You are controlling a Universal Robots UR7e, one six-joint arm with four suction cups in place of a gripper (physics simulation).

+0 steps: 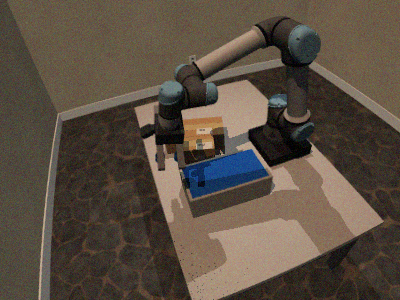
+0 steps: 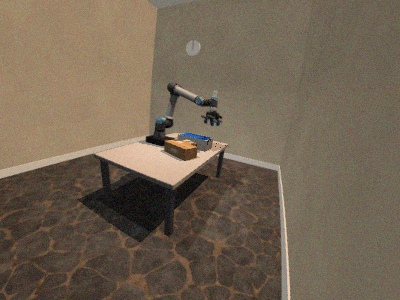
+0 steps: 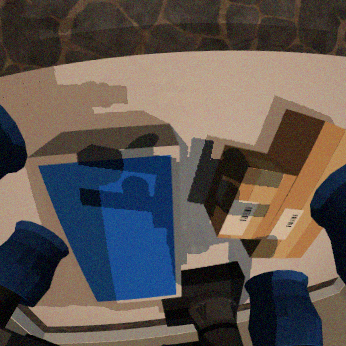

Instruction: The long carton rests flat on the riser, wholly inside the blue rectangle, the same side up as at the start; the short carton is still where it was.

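Where they show: hand, tool point: (image 2: 211, 124) (image 3: 157, 229); arm's base, link origin: (image 1: 276, 133) (image 2: 159, 137) (image 3: 211, 304).
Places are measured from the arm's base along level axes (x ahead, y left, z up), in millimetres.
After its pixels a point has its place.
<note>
The long carton (image 1: 192, 125) {y -135, x 425, z 46 mm} (image 2: 176, 150) {y -200, x 445, z 2 mm} (image 3: 300, 200) {y -83, x 432, z 45 mm}, orange-brown with a white label, lies flat on the table beside the riser. The short carton (image 1: 191, 145) {y 21, x 455, z 45 mm} (image 2: 190, 143) {y -26, x 470, z 45 mm} (image 3: 257, 192) {y 18, x 452, z 45 mm}, also labelled, lies between it and the riser; whether the cartons touch I cannot tell. The riser (image 1: 230, 197) {y 344, x 346, z 8 mm} (image 2: 205, 146) {y 168, x 532, z -5 mm} is a grey-beige block. The blue rectangle (image 1: 227, 172) {y 251, x 334, z 60 mm} (image 2: 195, 136) {y 224, x 354, z 60 mm} (image 3: 140, 250) {y 213, x 340, z 60 mm} covers most of its top and bears no carton, only shadows. My gripper (image 1: 167, 157) (image 2: 212, 121) is open, its cups bare, hanging well above the table near the riser's end.
The table (image 1: 260, 240) {y 532, x 272, z -60 mm} (image 2: 135, 162) {y -554, x 323, z -60 mm} (image 3: 200, 75) {y 117, x 622, z -60 mm} carries the riser, cartons and the arm's black base (image 1: 280, 147) {y 100, x 20, z -5 mm} (image 2: 156, 139) {y -83, x 47, z 0 mm}. The base stands on the other side of the riser from the gripper. The table's edge runs close beside the riser's end, below the gripper.
</note>
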